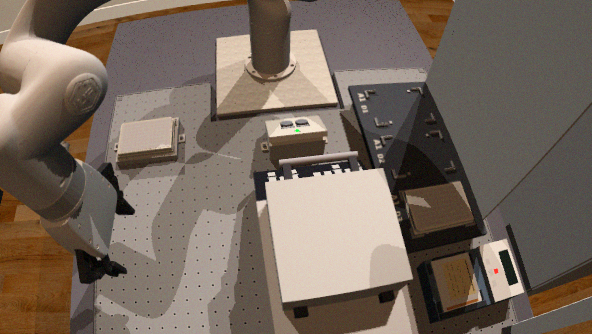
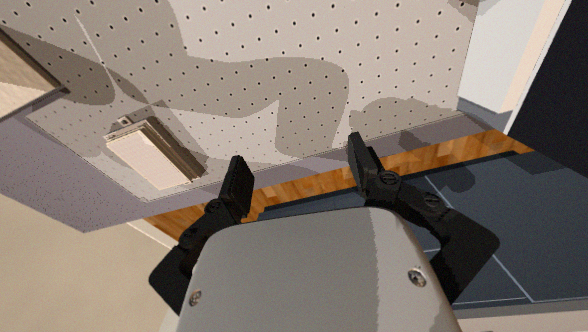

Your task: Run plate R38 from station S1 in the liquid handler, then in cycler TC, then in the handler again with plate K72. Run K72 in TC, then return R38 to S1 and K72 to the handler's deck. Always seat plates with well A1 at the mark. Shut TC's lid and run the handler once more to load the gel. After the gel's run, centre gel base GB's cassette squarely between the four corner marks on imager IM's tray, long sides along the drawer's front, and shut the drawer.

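Pixels of known places: gripper, fingertip midpoint: (image 1: 122,241) (image 2: 296,157); arm's base, origin of the base link: (image 1: 270,64).
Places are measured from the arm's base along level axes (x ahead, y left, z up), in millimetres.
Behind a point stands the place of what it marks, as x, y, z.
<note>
My gripper (image 1: 124,241) {468, -325, 174} (image 2: 296,157) {468, -325, 174} is open and empty, high over the left edge of the perforated board. A pale plate (image 1: 147,137) {177, -310, 33} (image 2: 152,159) {182, -308, 33} sits flat on a low tabbed station at the back left, apart from the fingers; its label and A1 corner are unreadable. The black deck (image 1: 406,107) {246, 246, 54} has corner brackets at D1 and D2, and a brownish plate (image 1: 440,205) {488, 208, 70} lies at D3. A large cream machine (image 1: 337,235) {535, -28, 202} with a rear bar handle stands in the middle. A dark tray unit (image 1: 431,300) {646, 137, 37} at the front right holds an amber gel cassette (image 1: 455,280) {629, 187, 55}. No IM label is readable.
A small box (image 1: 296,130) {271, -8, 76} with two round buttons and a green light stands before the arm's base plate (image 1: 235,55) {-56, -81, 0}. A panel (image 1: 501,270) {646, 286, 58} with a red light adjoins the tray unit. A tall grey panel (image 1: 530,125) {483, 301, 285} stands along the right side.
</note>
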